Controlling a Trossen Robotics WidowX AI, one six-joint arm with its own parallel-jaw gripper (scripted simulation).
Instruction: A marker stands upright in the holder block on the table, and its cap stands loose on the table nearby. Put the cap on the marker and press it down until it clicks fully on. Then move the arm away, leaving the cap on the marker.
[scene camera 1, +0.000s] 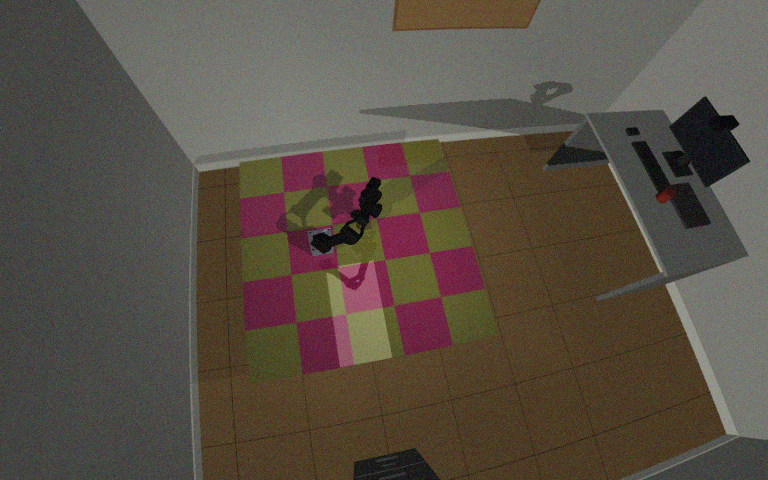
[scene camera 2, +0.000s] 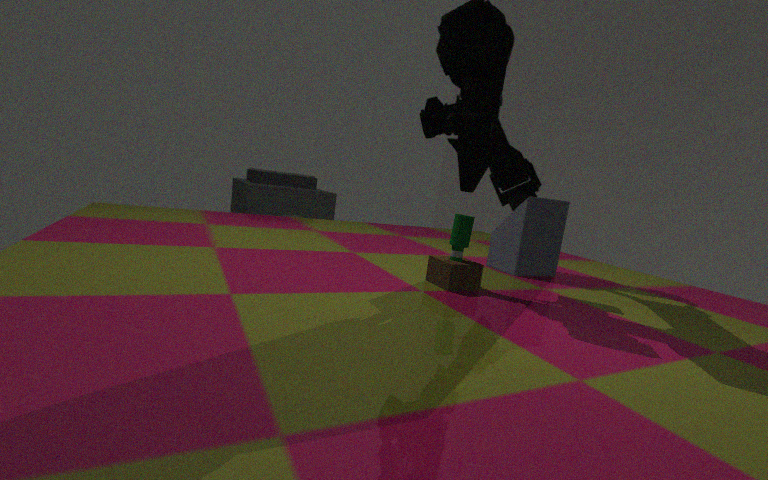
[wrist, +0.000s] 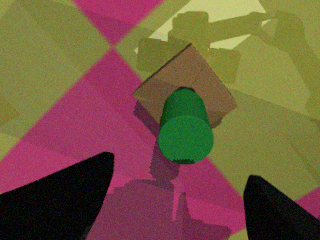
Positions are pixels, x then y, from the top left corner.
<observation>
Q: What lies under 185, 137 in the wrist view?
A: A green cap.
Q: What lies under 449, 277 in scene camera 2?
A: A brown holder block.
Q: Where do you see the gripper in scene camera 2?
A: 466, 191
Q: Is the gripper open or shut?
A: Open.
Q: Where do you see the gripper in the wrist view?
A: At 179, 174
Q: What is the gripper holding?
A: Nothing.
</observation>
